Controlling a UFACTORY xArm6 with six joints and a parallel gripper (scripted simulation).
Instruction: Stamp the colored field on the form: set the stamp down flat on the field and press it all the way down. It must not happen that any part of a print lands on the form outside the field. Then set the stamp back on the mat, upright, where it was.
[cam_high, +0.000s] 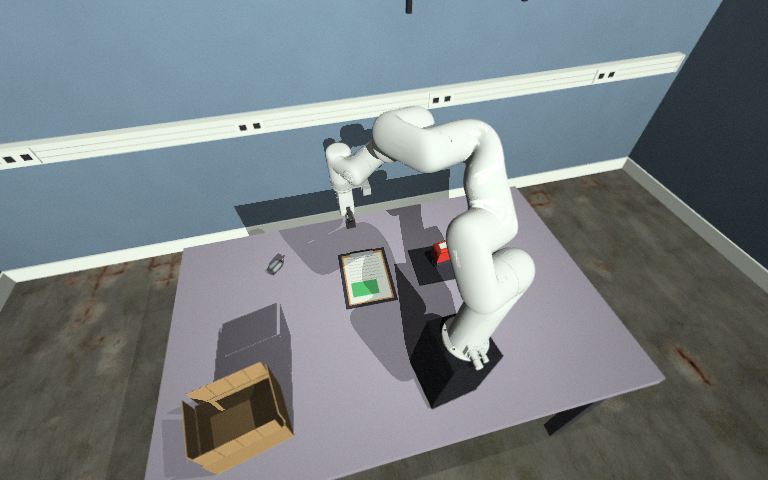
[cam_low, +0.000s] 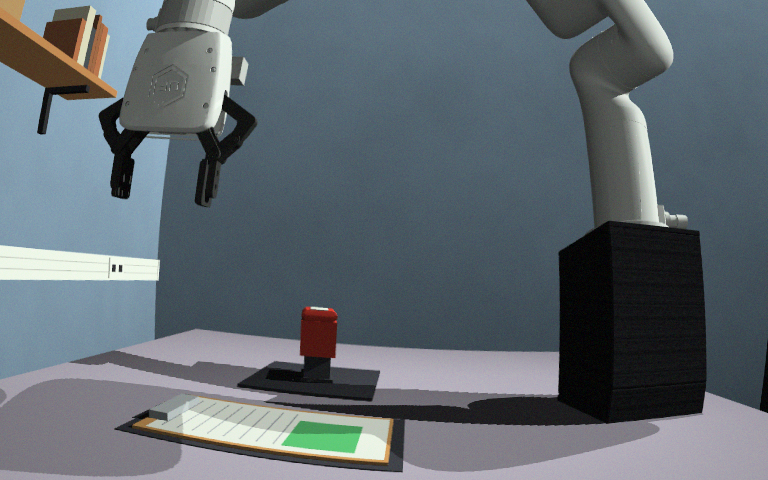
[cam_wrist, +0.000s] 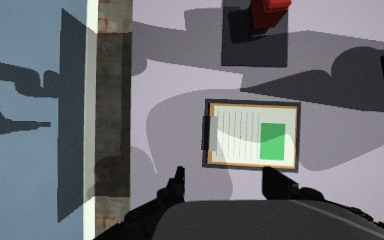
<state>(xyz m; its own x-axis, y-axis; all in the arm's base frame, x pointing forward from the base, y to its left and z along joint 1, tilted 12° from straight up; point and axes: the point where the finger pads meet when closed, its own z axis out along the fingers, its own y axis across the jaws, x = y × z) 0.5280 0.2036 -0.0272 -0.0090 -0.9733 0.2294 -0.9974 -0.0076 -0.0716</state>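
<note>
Now: the red stamp 320 mm to the right of my hand, 160 mm below it and 130 mm behind it. From my hand the other things lie so: grey object: 290 mm to the left, 200 mm below, 20 mm ahead; dark mat: 320 mm to the right, 210 mm below, 130 mm behind; clipboard: 210 mm below, 90 mm behind, 20 mm to the right.
</note>
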